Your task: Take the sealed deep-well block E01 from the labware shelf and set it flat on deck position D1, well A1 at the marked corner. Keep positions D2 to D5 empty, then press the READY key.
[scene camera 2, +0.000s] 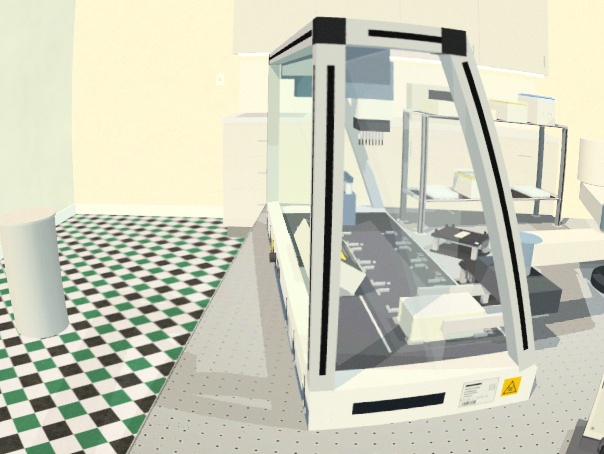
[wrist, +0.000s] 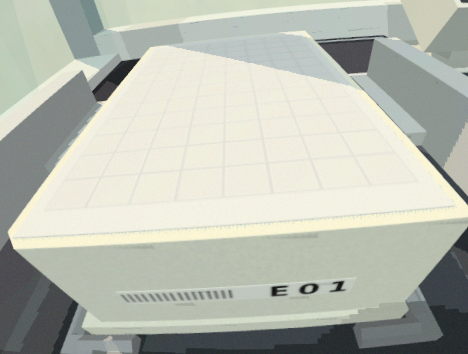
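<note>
The sealed deep-well block E01 (scene camera 2: 425, 325) (wrist: 225, 280) is a pale box with a gridded seal on top. It rests level at the near end of the instrument deck (scene camera 2: 367, 327), its barcode and E01 label facing the wrist camera. Grey corner locators show at its lower near corners in the wrist view. My gripper (scene camera 2: 463, 306) (wrist: 226, 75) is open, with one finger plate on each long side of the block and visible gaps between plates and block. The well A1 mark and the deck's position labels cannot be read. The READY key cannot be made out.
The instrument's white frame post (scene camera 2: 321, 210) and curved post (scene camera 2: 492, 200) stand around the deck. The labware shelf (scene camera 2: 422, 175) stands behind with boxes on it. A multi-channel head (scene camera 2: 371, 125) hangs over the deck's far part. A dark block (scene camera 2: 545, 295) stands to the right.
</note>
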